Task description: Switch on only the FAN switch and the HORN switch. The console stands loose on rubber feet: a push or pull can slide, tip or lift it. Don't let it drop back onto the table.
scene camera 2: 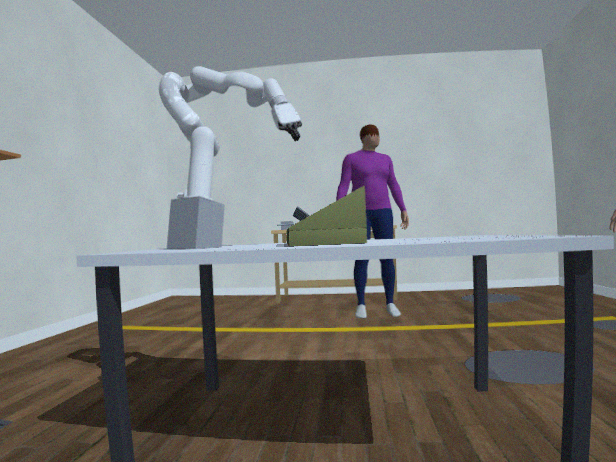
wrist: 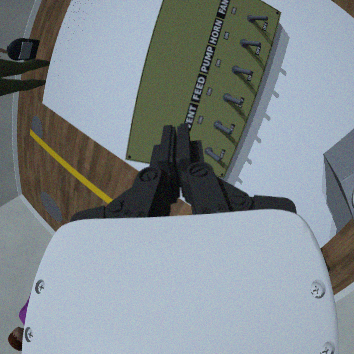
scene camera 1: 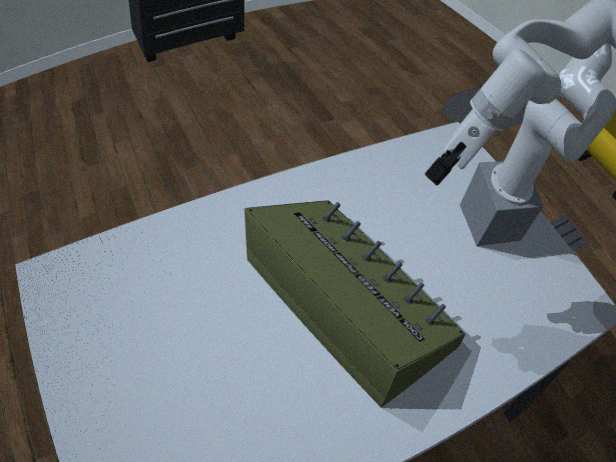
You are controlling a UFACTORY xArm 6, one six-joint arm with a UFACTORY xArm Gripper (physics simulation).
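Pixels of known places: gripper, fingertip midpoint: [scene camera 2: 297, 139] [wrist: 178, 142] [scene camera 1: 431, 178]; arm's base, origin of the base link: [scene camera 2: 198, 201] [scene camera 1: 512, 184].
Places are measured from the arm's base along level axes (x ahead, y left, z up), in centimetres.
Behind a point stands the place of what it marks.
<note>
The olive-green wedge console [scene camera 1: 305, 260] @(z -1.1, x 58.0, y -8.9 cm) [scene camera 2: 340, 225] @(z -12.4, x 53.6, y -27.6 cm) [wrist: 165, 75] @(z -2.2, x 55.4, y 0.3 cm) sits flat on the table; its rubber feet cannot be made out. The FAN switch [scene camera 1: 331, 212] @(z -7.1, x 42.3, y -21.1 cm) [wrist: 257, 19] @(z -7.1, x 41.6, y -20.8 cm) is the end lever, at the upper end of the row in scene camera 1. The HORN switch [scene camera 1: 352, 231] @(z -7.0, x 41.6, y -13.8 cm) [wrist: 250, 44] @(z -6.8, x 41.1, y -13.7 cm) is beside it. All the levers slant alike in scene camera 1, tips toward the low edge; OFF marks lie by them in the wrist view. My gripper [scene camera 1: 436, 176] @(z 24.7, x 40.8, y 3.9 cm) [scene camera 2: 297, 137] @(z 24.7, x 40.8, y 3.9 cm) [wrist: 178, 142] @(z 24.7, x 40.8, y 3.9 cm) is shut and empty, high above the console's level and clear of it.
The PUMP switch [scene camera 1: 372, 251] @(z -7.0, x 41.2, y -6.6 cm) [wrist: 242, 71] @(z -6.4, x 40.6, y -6.7 cm) stands next to HORN, followed by FEED, VENT and COOL. The white table [scene camera 1: 150, 350] @(z -18.4, x 94.8, y -16.1 cm) [scene camera 2: 450, 246] @(z -19.4, x 78.3, y -54.1 cm) carries the grey robot base [scene camera 1: 500, 215] @(z -3.7, x 8.0, y 4.0 cm) [scene camera 2: 195, 222] @(z -8.7, x 2.0, y -10.8 cm) on the console's low-edge side. A person [scene camera 2: 370, 180] stands behind the table.
</note>
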